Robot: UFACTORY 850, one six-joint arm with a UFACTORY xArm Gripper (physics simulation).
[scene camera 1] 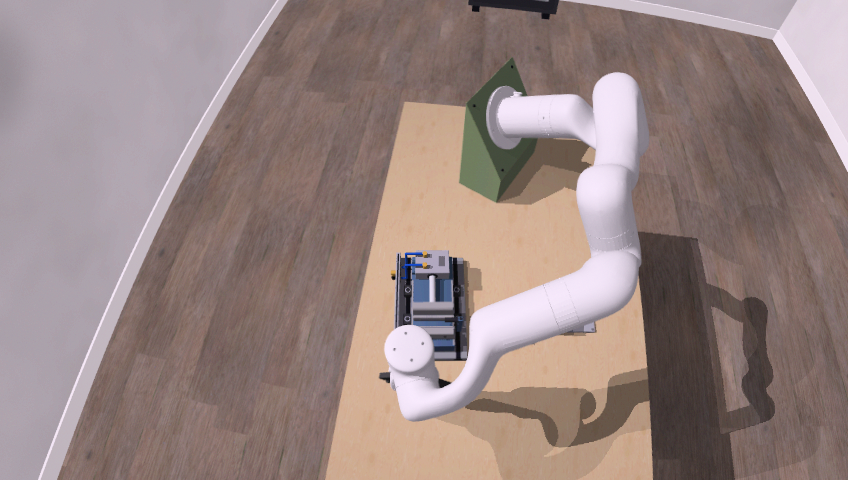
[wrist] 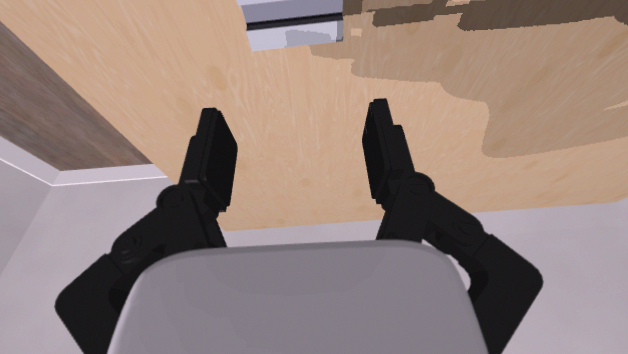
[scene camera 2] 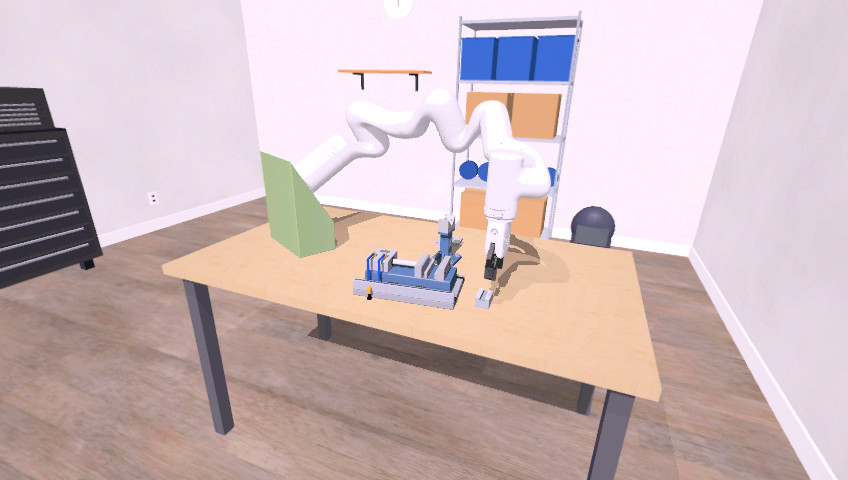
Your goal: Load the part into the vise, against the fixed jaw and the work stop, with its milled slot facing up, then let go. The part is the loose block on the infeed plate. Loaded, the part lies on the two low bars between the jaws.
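The part (scene camera 2: 483,298) (wrist: 295,9) is a light grey block resting on the table top, beyond the vise's right end in scene camera 2. Its milled slot faces up and shows as a dark line in the wrist view, where the block is cut off by the top edge. My gripper (scene camera 1: 414,380) (scene camera 2: 490,275) (wrist: 297,123) is open and empty, above the table and apart from the part. The arm hides the part in scene camera 1. The vise (scene camera 1: 432,291) (scene camera 2: 410,277) has a blue body and upright grey jaws. The low bars and work stop cannot be made out clearly.
A blue stand with a grey head (scene camera 2: 446,234) is behind the vise. A flat grey plate (scene camera 1: 587,328) partly shows under the forearm. The green arm mount (scene camera 1: 483,157) (scene camera 2: 297,208) stands at the table's far end. The vise sits on a grey base (scene camera 2: 404,295).
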